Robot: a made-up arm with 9 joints. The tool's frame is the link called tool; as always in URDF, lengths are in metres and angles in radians.
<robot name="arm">
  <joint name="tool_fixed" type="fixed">
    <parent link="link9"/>
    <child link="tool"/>
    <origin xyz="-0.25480 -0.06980 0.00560" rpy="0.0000 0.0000 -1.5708"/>
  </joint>
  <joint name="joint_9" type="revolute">
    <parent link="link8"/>
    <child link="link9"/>
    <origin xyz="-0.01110 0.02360 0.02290" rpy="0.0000 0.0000 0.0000"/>
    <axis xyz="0 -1 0"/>
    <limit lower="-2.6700" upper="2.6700"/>
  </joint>
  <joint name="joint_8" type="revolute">
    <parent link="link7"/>
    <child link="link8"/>
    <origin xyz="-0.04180 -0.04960 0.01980" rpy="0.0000 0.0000 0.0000"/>
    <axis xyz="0 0 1"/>
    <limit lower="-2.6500" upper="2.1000"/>
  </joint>
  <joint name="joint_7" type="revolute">
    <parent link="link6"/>
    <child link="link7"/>
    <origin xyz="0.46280 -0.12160 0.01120" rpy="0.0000 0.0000 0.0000"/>
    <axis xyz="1 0 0"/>
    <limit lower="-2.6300" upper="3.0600"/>
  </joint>
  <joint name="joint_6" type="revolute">
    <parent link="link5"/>
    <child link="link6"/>
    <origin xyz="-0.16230 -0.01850 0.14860" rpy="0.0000 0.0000 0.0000"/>
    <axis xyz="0 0 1"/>
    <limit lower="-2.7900" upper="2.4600"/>
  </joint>
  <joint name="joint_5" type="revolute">
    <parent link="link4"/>
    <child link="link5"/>
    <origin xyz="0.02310 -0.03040 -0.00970" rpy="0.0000 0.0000 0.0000"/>
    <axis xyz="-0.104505 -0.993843 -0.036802"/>
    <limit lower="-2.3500" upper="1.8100"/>
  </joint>
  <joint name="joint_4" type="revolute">
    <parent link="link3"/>
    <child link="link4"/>
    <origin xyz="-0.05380 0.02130 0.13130" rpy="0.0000 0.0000 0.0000"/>
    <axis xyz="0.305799 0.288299 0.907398"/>
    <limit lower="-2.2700" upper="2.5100"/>
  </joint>
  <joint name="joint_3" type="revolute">
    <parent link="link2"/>
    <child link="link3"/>
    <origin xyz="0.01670 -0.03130 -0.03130" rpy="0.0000 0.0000 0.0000"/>
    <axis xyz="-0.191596 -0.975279 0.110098"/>
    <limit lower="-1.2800" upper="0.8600"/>
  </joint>
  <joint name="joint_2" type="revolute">
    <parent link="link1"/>
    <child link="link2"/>
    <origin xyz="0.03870 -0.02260 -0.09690" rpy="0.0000 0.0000 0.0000"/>
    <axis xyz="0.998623 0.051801 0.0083"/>
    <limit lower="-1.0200" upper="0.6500"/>
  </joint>
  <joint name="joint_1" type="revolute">
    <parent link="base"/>
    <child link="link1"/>
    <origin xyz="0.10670 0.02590 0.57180" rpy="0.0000 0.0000 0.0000"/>
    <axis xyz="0 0 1"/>
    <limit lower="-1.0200" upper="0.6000"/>
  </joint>
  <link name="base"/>
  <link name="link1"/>
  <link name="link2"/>
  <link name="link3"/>
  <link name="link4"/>
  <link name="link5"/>
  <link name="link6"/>
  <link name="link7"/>
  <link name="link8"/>
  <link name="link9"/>
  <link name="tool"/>
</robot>
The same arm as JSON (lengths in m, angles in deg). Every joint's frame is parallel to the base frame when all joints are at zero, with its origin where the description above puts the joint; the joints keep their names.
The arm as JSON. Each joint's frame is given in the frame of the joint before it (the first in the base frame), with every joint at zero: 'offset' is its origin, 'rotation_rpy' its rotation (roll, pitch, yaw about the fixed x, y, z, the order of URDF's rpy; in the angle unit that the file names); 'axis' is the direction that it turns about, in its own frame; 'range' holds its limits. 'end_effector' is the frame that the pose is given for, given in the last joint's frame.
{"length_unit": "m", "angle_unit": "deg", "chain": [
  {"id": "joint_1", "offset": [0.1067, 0.0259, 0.5718], "rotation_rpy": [0.0, 0.0, 0.0], "axis": [0.0, 0.0, 1.0], "range": [-58.44, 34.38]},
  {"id": "joint_2", "offset": [0.0387, -0.0226, -0.0969], "rotation_rpy": [0.0, 0.0, 0.0], "axis": [0.998623, 0.051801, 0.0083], "range": [-58.44, 37.24]},
  {"id": "joint_3", "offset": [0.0167, -0.0313, -0.0313], "rotation_rpy": [0.0, 0.0, 0.0], "axis": [-0.191596, -0.975279, 0.110098], "range": [-73.34, 49.27]},
  {"id": "joint_4", "offset": [-0.0538, 0.0213, 0.1313], "rotation_rpy": [0.0, 0.0, 0.0], "axis": [0.305799, 0.288299, 0.907398], "range": [-130.06, 143.81]},
  {"id": "joint_5", "offset": [0.0231, -0.0304, -0.0097], "rotation_rpy": [0.0, 0.0, 0.0], "axis": [-0.104505, -0.993843, -0.036802], "range": [-134.65, 103.71]},
  {"id": "joint_6", "offset": [-0.1623, -0.0185, 0.1486], "rotation_rpy": [0.0, 0.0, 0.0], "axis": [0.0, 0.0, 1.0], "range": [-159.86, 140.95]},
  {"id": "joint_7", "offset": [0.4628, -0.1216, 0.0112], "rotation_rpy": [0.0, 0.0, 0.0], "axis": [1.0, 0.0, 0.0], "range": [-150.69, 175.33]},
  {"id": "joint_8", "offset": [-0.0418, -0.0496, 0.0198], "rotation_rpy": [0.0, 0.0, 0.0], "axis": [0.0, 0.0, 1.0], "range": [-151.83, 120.32]},
  {"id": "joint_9", "offset": [-0.0111, 0.0236, 0.0229], "rotation_rpy": [0.0, 0.0, 0.0], "axis": [0.0, -1.0, 0.0], "range": [-152.98, 152.98]}
], "end_effector": {"offset": [-0.2548, -0.0698, 0.0056], "rotation_rpy": [0.0, 0.0, -90.0]}}

